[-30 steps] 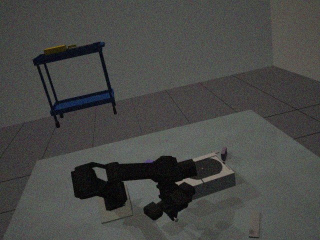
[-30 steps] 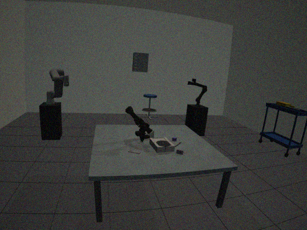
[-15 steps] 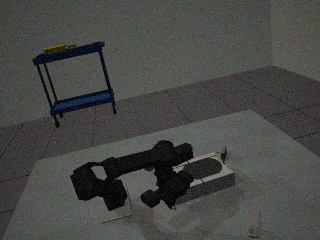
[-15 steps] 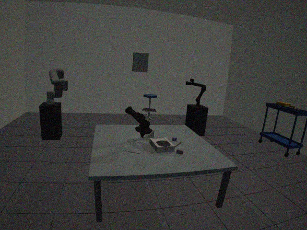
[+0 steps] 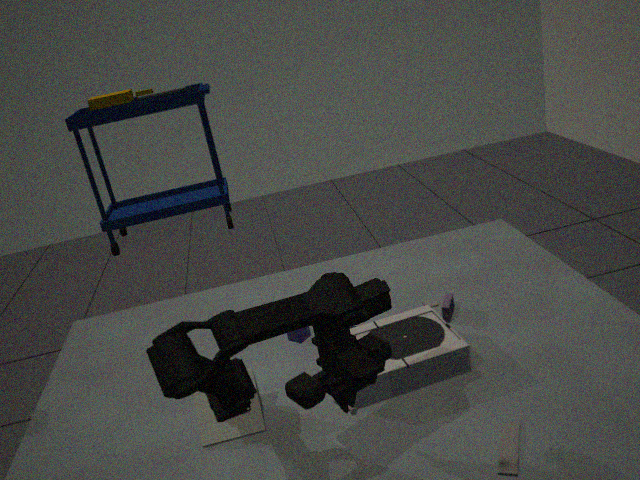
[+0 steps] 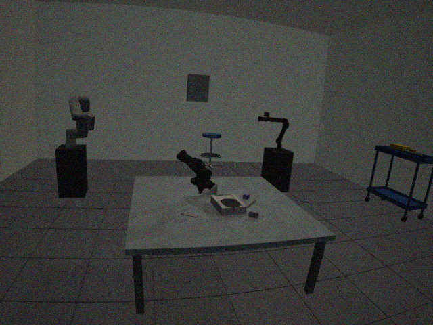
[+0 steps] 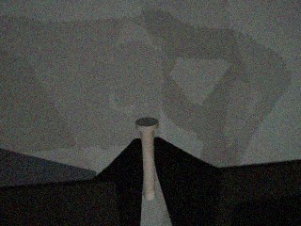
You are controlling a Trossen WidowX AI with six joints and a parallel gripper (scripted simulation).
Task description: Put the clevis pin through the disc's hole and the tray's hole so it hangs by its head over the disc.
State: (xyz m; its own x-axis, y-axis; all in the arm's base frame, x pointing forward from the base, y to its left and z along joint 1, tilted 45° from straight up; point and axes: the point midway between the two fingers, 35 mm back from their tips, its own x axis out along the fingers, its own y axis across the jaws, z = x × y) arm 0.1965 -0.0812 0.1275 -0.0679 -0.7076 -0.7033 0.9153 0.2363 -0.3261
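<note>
The dark aluminium disc lies 190 mm to the left of my gripper tip, 170 mm ahead of it and 10 mm below it. From my gripper tip the other things lie so: rimmed steel tray: 180 mm to the left, 140 mm ahead, 20 mm below; then steel clevis pin: 10 mm to the left, 10 mm above; then flat pale strip: 220 mm ahead, 130 mm to the right, 70 mm below.
</note>
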